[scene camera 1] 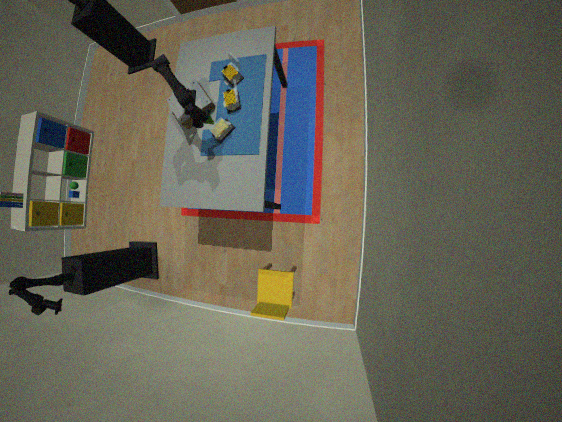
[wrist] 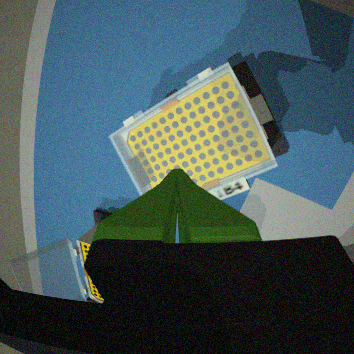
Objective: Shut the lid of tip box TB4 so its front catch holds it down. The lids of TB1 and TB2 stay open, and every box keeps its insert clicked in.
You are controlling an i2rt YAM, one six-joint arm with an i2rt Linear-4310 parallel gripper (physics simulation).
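Frame: origin at the arm's base, x right, y up, z back, level; millimetres.
Seen in the pictures: gripper, fingertip midpoint: point(scene camera 1: 214, 123) point(wrist: 176, 177).
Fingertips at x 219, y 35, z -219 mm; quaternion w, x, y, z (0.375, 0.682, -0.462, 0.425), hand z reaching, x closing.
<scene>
Offsets run from my fingertips to a thing's top centre. "pt": to the spot under its first point. Level surfaces: height alone.
Tip box TB4 @(dx -1, dy -44, dz -2 mm) point(scene camera 1: 222, 129) point(wrist: 195, 130) stands on the blue mat @(dy -121 mm) point(scene camera 1: 247, 137) point(wrist: 95, 60). Its clear lid lies over the yellow, holed insert; I cannot tell whether the front catch holds it. Part of a label @(pt dx -39, dy -119, dz +41 mm) point(wrist: 233, 188) shows at its near edge in the wrist view. My gripper point(scene camera 1: 211, 121) point(wrist: 176, 177) is shut and empty, its green tips over TB4's near edge in the wrist view; contact cannot be told. Two other boxes @(dx -211, dy -46, dz -81 mm) point(scene camera 1: 231, 100) @(dx -421, dy -46, dz -77 mm) point(scene camera 1: 231, 73) show yellow inserts. One open clear lid @(pt dx -206, dy -25, dz -154 mm) point(wrist: 50, 270) shows at the lower left of the wrist view.
The grey table @(dy -124 mm) point(scene camera 1: 225, 187) carries the mat. A white sheet point(wrist: 292, 205) lies beside TB4 in the wrist view. A second arm point(scene camera 1: 37, 300) on a black pedestal point(scene camera 1: 107, 267), a yellow chair point(scene camera 1: 275, 287) and a white shelf unit point(scene camera 1: 22, 170) stand away from the table.
</scene>
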